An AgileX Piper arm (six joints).
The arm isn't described. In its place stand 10 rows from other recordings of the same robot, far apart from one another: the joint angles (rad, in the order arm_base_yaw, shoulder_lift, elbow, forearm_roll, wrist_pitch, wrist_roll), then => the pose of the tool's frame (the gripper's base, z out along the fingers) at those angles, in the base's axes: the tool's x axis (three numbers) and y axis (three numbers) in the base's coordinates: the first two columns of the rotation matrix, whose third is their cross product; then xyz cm.
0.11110, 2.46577, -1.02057, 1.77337, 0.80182, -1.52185 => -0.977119 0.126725 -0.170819 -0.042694 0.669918 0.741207 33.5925 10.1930 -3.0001
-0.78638, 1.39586, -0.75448, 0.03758, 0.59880, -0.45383 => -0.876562 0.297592 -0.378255 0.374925 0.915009 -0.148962 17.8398 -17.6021 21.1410
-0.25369, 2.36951, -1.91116, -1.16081, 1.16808, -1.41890 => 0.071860 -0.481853 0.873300 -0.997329 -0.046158 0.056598 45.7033 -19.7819 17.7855
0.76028, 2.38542, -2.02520, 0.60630, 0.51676, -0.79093 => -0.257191 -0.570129 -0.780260 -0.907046 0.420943 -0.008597 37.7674 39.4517 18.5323
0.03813, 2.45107, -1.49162, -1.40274, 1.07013, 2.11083 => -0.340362 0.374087 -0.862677 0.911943 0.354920 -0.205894 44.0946 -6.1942 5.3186
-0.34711, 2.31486, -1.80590, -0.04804, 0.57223, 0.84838 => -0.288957 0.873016 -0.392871 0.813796 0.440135 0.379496 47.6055 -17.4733 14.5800
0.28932, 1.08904, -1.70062, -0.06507, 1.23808, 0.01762 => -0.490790 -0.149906 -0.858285 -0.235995 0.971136 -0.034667 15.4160 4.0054 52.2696
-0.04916, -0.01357, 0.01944, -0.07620, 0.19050, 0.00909 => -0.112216 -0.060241 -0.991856 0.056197 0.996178 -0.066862 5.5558 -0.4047 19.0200
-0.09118, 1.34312, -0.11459, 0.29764, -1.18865, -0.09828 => 0.036971 0.011709 -0.999248 0.357930 0.933435 0.024181 18.2771 -4.1577 19.0765
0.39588, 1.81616, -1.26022, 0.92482, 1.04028, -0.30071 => -0.978035 -0.183768 -0.098371 -0.197871 0.670168 0.715348 30.7457 19.6431 23.0943
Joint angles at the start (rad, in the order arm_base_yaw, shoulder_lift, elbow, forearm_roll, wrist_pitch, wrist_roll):
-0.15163, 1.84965, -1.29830, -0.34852, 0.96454, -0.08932
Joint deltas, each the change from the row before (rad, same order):
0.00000, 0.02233, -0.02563, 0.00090, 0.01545, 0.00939
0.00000, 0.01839, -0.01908, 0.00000, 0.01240, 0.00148
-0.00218, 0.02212, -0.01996, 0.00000, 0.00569, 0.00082
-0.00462, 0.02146, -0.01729, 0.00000, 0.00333, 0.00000
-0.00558, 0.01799, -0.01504, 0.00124, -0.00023, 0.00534
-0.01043, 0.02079, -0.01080, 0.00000, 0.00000, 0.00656
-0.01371, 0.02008, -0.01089, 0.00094, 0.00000, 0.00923
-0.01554, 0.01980, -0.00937, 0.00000, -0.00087, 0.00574
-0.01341, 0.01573, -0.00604, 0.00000, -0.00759, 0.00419
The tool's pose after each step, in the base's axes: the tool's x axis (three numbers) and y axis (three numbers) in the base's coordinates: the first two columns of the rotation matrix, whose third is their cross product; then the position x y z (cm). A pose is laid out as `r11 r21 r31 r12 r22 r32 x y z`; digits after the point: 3 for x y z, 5 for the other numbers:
-0.99041 -0.11595 -0.07507 -0.08710 0.94604 -0.31211 36.070 -8.116 20.323
-0.99175 -0.11081 -0.06448 -0.08552 0.94648 -0.31124 36.438 -8.194 20.103
-0.99270 -0.10613 -0.05727 -0.08335 0.94699 -0.31028 36.886 -8.355 19.762
-0.99367 -0.10050 -0.05010 -0.08027 0.94764 -0.30908 37.277 -8.600 19.370
-0.99478 -0.08933 -0.04939 -0.06998 0.94909 -0.30714 37.620 -8.863 19.046
-0.99649 -0.07263 -0.04173 -0.05655 0.95079 -0.30462 37.851 -9.312 18.504
-0.99812 -0.04964 -0.03581 -0.03657 0.95277 -0.30149 38.034 -9.883 17.981
-0.99919 -0.02885 -0.02823 -0.01909 0.95402 -0.29913 38.160 -10.530 17.427
-0.99953 -0.01365 -0.02728 -0.00492 0.95476 -0.29732 38.270 -11.084 16.951

